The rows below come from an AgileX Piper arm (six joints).
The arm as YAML. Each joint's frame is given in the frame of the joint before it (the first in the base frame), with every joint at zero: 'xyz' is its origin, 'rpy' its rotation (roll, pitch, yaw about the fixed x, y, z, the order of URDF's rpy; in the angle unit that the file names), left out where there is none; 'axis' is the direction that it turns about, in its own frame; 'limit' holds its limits. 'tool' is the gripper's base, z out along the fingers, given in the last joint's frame.
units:
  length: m
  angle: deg
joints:
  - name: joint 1
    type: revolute
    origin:
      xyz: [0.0, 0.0, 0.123]
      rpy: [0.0, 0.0, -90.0]
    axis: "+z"
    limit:
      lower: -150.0
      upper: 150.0
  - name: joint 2
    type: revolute
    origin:
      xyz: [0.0, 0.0, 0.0]
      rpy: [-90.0, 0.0, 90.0]
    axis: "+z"
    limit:
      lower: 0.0
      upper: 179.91
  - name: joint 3
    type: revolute
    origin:
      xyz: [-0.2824, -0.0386, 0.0]
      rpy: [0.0, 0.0, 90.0]
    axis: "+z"
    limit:
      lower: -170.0
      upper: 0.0
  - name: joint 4
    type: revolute
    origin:
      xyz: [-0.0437, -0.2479, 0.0]
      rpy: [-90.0, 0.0, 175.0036]
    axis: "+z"
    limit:
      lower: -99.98
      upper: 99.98
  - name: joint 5
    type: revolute
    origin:
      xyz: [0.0, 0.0, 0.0]
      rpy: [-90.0, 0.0, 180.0]
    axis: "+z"
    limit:
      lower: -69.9
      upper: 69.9
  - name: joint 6
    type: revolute
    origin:
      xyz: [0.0, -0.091, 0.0]
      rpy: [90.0, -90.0, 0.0]
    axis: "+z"
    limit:
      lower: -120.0
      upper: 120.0
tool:
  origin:
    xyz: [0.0, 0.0, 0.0]
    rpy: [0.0, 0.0, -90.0]
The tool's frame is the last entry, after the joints.
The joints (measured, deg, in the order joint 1, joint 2, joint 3, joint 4, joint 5, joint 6), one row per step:
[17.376 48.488 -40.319 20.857 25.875 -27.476]
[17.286 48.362 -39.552 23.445 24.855 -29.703]
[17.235 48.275 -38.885 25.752 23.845 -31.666]
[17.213 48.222 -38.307 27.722 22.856 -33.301]
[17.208 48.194 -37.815 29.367 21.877 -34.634]
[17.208 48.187 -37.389 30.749 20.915 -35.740]
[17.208 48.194 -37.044 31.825 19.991 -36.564]
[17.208 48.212 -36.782 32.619 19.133 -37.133]
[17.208 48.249 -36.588 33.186 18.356 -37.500]
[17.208 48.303 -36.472 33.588 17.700 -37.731]
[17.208 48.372 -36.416 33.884 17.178 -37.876]
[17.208 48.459 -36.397 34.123 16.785 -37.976]
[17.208 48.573 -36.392 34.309 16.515 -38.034]
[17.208 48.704 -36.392 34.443 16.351 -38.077]
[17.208 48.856 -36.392 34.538 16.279 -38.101]
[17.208 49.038 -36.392 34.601 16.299 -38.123]
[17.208 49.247 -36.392 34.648 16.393 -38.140]
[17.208 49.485 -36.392 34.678 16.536 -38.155]
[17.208 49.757 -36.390 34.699 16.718 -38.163]
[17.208 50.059 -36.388 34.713 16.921 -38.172]
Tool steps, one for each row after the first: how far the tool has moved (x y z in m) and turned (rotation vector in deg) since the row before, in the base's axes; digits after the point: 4 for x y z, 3 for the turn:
[-0.0003 0.0008 -0.0021 0.775 -0.453 0.373]
[-0.0001 0.0006 -0.0017 0.716 -0.485 0.227]
[0.0001 0.0004 -0.0014 0.649 -0.479 0.073]
[0.0003 0.0003 -0.0011 0.579 -0.489 -0.064]
[0.0004 0.0001 -0.0009 0.505 -0.488 -0.166]
[0.0005 -0.0001 -0.0006 0.439 -0.479 -0.264]
[0.0005 -0.0002 -0.0003 0.376 -0.457 -0.323]
[0.0006 -0.0002 -0.0002 0.317 -0.410 -0.346]
[0.0006 -0.0002 0.0000 0.263 -0.355 -0.321]
[0.0006 -0.0002 0.0002 0.219 -0.281 -0.271]
[0.0006 -0.0001 0.0002 0.183 -0.191 -0.212]
[0.0006 0.0000 0.0000 0.141 -0.075 -0.153]
[0.0006 0.0001 -0.0002 0.081 0.013 -0.094]
[0.0005 0.0001 -0.0004 0.038 0.105 -0.044]
[0.0006 0.0002 -0.0006 -0.016 0.199 0.011]
[0.0006 0.0003 -0.0008 -0.047 0.282 0.053]
[0.0006 0.0003 -0.0009 -0.078 0.345 0.082]
[0.0007 0.0004 -0.0011 -0.098 0.412 0.102]
[0.0008 0.0004 -0.0012 -0.117 0.455 0.116]

